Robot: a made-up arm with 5 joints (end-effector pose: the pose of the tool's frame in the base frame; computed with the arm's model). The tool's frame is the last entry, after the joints. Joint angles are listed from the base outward.
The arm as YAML. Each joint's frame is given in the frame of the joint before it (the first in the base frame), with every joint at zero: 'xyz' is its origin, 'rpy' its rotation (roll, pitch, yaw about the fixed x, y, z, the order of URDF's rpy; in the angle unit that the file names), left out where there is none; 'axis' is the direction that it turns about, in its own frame. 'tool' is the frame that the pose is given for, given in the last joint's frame.
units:
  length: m
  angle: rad
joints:
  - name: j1
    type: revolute
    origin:
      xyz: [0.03, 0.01, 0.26]
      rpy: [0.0, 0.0, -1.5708]
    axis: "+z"
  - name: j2
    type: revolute
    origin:
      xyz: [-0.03, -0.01, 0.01]
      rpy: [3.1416, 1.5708, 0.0]
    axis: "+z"
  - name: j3
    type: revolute
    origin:
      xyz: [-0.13, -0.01, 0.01]
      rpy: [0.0, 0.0, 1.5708]
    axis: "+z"
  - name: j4
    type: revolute
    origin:
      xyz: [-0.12, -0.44, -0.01]
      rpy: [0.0, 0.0, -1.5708]
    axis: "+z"
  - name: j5
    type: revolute
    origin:
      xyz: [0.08, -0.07, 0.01]
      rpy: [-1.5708, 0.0, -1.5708]
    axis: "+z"
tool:
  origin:
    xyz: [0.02, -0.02, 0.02]
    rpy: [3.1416, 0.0, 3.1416]
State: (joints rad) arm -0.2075 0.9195 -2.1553 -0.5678 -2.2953
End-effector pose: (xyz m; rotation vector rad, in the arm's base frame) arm 0.6669 -0.0815 0.3732 0.5865 -1.7734 -0.7426
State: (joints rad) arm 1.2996 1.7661 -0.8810 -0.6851 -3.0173
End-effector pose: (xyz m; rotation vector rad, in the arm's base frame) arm -0.0245 -0.1016 -0.2440 -0.1385 0.1605 1.1712
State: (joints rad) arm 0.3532 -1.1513 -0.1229 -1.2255 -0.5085
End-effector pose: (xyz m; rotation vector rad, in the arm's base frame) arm 0.3153 0.1868 0.4449 2.7461 -0.2137 -0.8320
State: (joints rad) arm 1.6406 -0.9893 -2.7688 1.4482 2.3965
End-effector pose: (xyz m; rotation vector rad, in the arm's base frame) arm 0.0488 -0.4277 0.7576 1.1384 -2.3703 1.0792
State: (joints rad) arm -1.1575 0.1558 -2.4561 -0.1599 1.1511
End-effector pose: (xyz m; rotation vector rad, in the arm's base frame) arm 0.1603 -0.2126 0.9180 -2.4950 0.0080 0.3578
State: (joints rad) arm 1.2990 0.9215 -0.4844 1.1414 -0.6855
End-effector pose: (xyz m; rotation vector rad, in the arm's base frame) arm -0.0567 -0.0473 -0.1808 -1.5754 -0.4990 -0.8967
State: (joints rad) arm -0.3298 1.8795 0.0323 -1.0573 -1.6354
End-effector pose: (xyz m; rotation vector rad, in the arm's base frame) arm -0.3175 0.1910 0.1526 -0.5436 0.8150 -1.7093
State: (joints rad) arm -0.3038 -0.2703 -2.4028 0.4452 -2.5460
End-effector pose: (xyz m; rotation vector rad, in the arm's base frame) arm 0.1453 0.0102 0.9392 0.3305 -2.2491 -0.4857
